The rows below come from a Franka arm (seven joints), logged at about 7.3 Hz.
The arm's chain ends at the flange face. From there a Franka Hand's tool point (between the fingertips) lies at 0.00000 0.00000 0.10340 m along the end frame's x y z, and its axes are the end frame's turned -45 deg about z.
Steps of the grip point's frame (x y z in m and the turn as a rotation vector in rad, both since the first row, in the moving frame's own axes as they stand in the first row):
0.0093, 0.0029, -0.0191, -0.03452, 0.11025, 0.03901
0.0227, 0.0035, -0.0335, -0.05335, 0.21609, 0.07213
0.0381, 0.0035, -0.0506, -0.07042, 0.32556, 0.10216
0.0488, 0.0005, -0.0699, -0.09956, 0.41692, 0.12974
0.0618, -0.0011, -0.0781, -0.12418, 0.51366, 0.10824
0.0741, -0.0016, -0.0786, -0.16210, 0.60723, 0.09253
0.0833, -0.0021, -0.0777, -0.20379, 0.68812, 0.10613
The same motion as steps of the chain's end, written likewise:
-0.0020, 0.0008, -0.0184, 0.05355, 0.10237, 0.03901
-0.0014, -0.0025, -0.0310, 0.11507, 0.19052, 0.07213
0.0001, -0.0077, -0.0449, 0.18041, 0.28000, 0.10216
-0.0031, -0.0141, -0.0606, 0.22441, 0.36521, 0.12974
-0.0030, -0.0198, -0.0640, 0.27540, 0.45102, 0.10824
-0.0027, -0.0256, -0.0589, 0.31475, 0.54400, 0.09253
-0.0040, -0.0313, -0.0522, 0.34247, 0.63068, 0.10613

